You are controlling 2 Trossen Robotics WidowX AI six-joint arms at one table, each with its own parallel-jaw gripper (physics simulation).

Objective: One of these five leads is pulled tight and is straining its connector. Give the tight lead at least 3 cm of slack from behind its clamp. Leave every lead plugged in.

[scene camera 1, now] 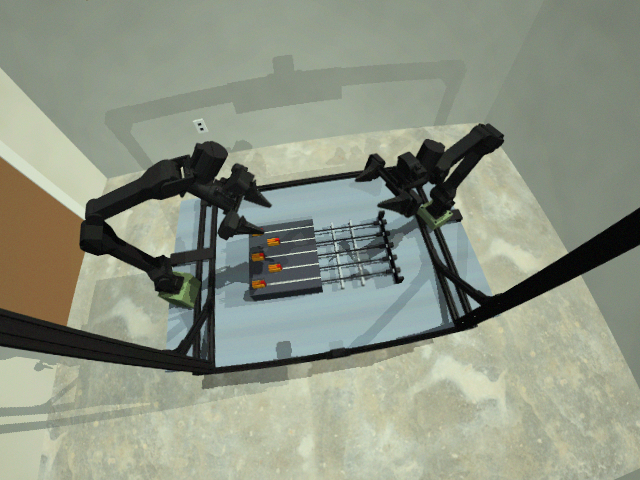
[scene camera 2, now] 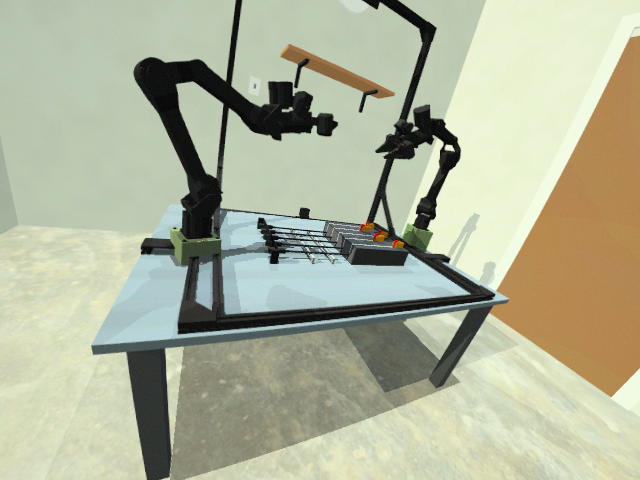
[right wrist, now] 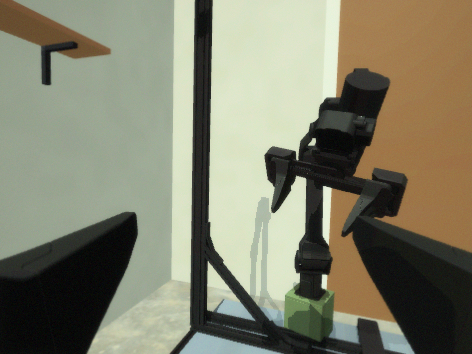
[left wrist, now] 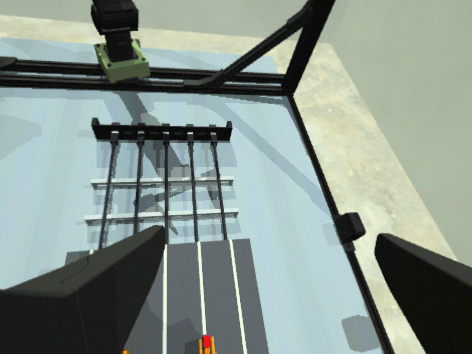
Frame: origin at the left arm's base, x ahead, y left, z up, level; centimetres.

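Where they show: left gripper, between the fingertips: (scene camera 1: 267, 219) (scene camera 2: 379, 154) (right wrist: 305, 222) (left wrist: 268, 239); right gripper, between the fingertips: (scene camera 1: 366, 192) (right wrist: 247, 224); left arm's base, origin of its link: (scene camera 1: 173, 284) (scene camera 2: 420, 227) (right wrist: 310, 292); right arm's base, origin of its link: (scene camera 1: 436, 210) (scene camera 2: 196, 233) (left wrist: 121, 52).
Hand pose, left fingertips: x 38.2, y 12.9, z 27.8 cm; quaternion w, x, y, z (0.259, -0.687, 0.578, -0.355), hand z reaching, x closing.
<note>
Things, the pixels of their top centre, and the offset from my left fingertips. "spot": a spot on its surface instead.
- black bar, a spot on its surface: (left wrist: 152, 133) spot: dx +34.8, dy +18.2, dz -36.5 cm
- dark grey block, centre of its top: (scene camera 1: 282, 255) (scene camera 2: 365, 235) dx -2.7, dy +5.0, dz -32.1 cm
Five dark leads (scene camera 1: 369, 248) (left wrist: 194, 200) run from connectors on a black bar (left wrist: 152, 133), over two white rails, to a dark grey block (scene camera 1: 289, 294) (scene camera 2: 377, 256) (left wrist: 220, 300). White lines cross its top to staggered orange-red clamps (scene camera 1: 275, 267) (scene camera 2: 379, 236) (left wrist: 206, 345). The leads look plugged in; which is tight I cannot tell. My left gripper (scene camera 1: 266, 219) (scene camera 2: 381, 153) (left wrist: 268, 239) (right wrist: 305, 222) is open and empty, high above the block's clamp end, partly covering the farthest clamp in scene camera 1. My right gripper (scene camera 1: 368, 192) (scene camera 2: 336, 124) (right wrist: 247, 224) is open and empty, raised above the table.
The white rails (scene camera 1: 337, 258) (left wrist: 180, 216) lie crosswise under the leads. A black frame (scene camera 2: 330, 313) borders the blue table, with uprights at its sides. Green arm bases (scene camera 1: 187, 291) (scene camera 2: 180, 248) stand at both sides. A wooden shelf (scene camera 2: 336, 71) is on the wall.
</note>
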